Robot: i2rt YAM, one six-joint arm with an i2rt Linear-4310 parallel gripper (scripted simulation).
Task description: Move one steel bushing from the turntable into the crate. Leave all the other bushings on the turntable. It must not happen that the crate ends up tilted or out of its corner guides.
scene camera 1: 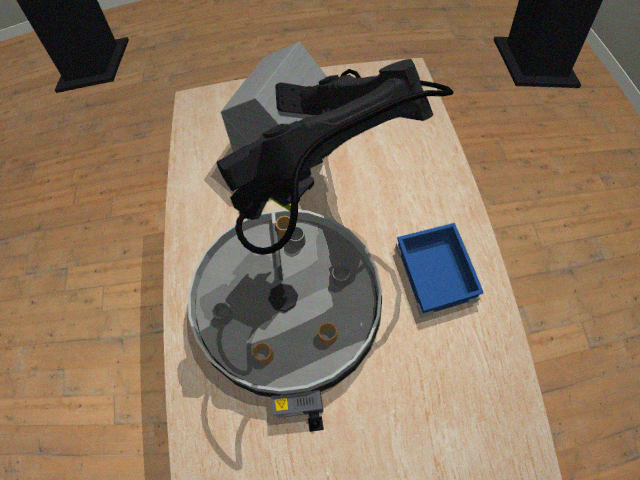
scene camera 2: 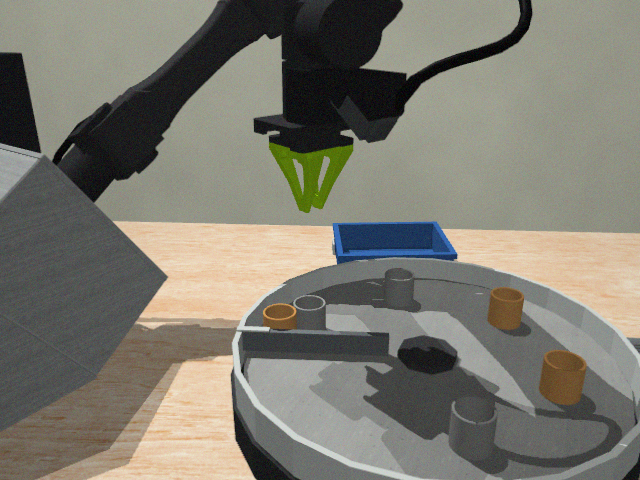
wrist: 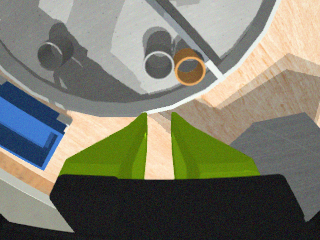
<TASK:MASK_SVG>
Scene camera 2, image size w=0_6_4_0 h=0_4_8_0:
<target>gripper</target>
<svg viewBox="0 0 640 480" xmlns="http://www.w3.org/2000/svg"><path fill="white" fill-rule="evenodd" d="M286 60L282 61L283 114L253 118L254 132L259 134L267 134L268 131L275 130L280 132L280 134L269 135L269 149L290 185L299 210L309 213L311 206L318 209L323 208L333 184L353 152L354 138L340 135L341 131L350 130L345 121L315 126L304 126L286 121L285 68L323 69L323 64L318 62ZM293 159L296 159L303 167L303 193ZM330 158L330 163L321 188L318 188L318 179L324 156Z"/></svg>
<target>brass bushing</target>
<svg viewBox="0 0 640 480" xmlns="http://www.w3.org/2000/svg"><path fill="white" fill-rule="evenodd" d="M263 310L263 327L270 327L270 329L297 329L297 311L293 306L273 304Z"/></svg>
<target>steel bushing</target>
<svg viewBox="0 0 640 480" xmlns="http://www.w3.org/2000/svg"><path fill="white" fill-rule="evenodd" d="M296 298L293 302L293 307L297 311L297 330L326 331L326 301L315 295L305 295Z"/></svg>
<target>blue crate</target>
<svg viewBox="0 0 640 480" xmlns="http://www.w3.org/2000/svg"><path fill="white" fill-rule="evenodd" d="M333 223L337 264L355 260L391 257L434 258L454 261L454 259L458 258L457 252L437 222Z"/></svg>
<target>brass bushing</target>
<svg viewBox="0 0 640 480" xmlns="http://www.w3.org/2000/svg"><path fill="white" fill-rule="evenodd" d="M547 352L543 360L539 384L540 393L549 401L557 404L572 405L578 403L581 398L587 368L585 360L579 355L565 350L551 350Z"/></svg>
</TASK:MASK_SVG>
